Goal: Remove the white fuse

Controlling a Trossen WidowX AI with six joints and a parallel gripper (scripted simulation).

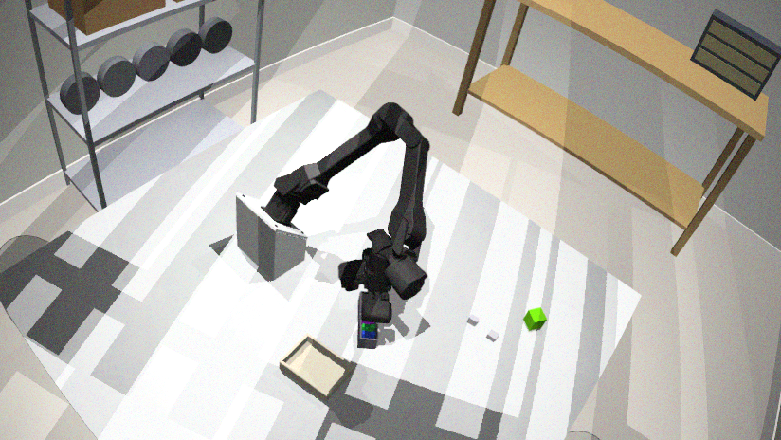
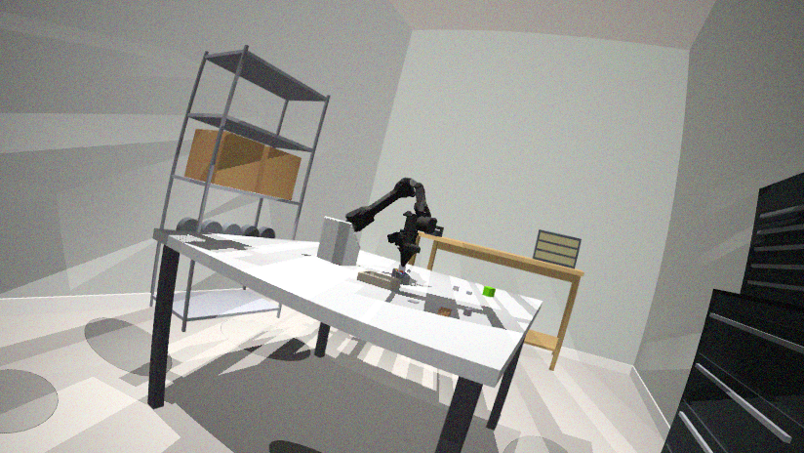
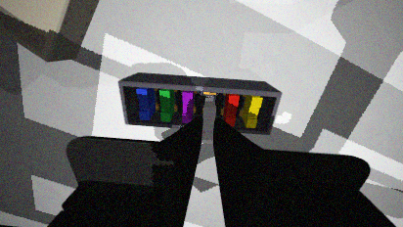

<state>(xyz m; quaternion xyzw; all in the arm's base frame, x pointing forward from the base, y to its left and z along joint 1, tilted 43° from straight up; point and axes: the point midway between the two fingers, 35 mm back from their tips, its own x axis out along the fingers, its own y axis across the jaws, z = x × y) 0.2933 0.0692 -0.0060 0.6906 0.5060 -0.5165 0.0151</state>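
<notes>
My gripper tip is 4 cm above the purple fuse, 1 cm to the left of it and 1 cm short of it. Round my gripper tip: green fuse (4 cm below, 3 cm to the right, 3 cm ahead); then red fuse (4 cm below, 2 cm behind, 1 cm to the left); then white fuse (1 cm below).
</notes>
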